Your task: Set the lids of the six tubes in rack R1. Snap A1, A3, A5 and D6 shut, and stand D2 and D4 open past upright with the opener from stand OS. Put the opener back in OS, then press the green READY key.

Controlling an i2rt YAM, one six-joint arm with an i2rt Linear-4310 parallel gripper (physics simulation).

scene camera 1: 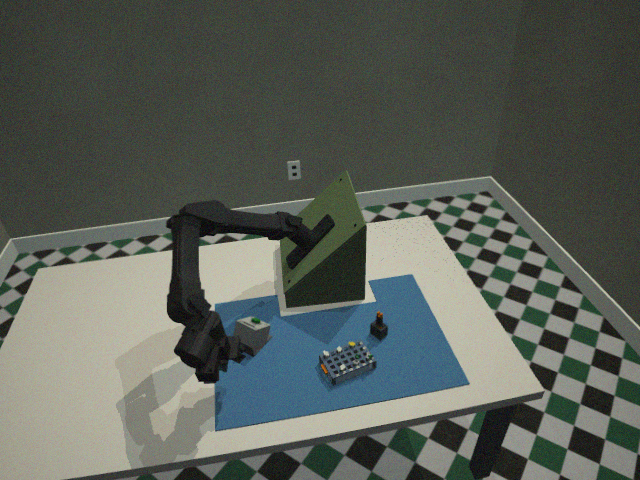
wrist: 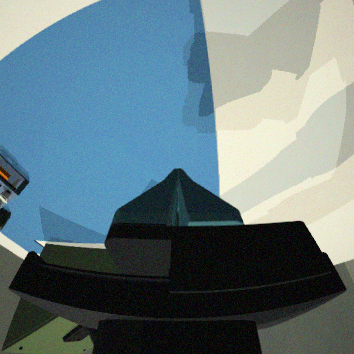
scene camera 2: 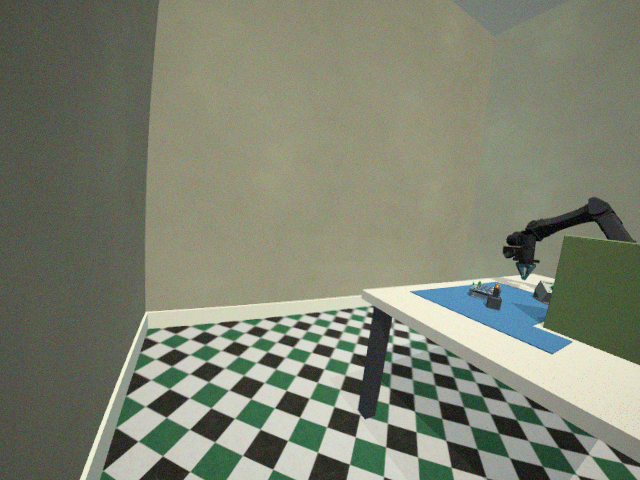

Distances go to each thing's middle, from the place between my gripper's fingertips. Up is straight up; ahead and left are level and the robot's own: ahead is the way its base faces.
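Labels:
Grey box with green button (scene camera 1: 254, 334): my hand 1 cm above it, 8 cm to the right of it, 12 cm past it.

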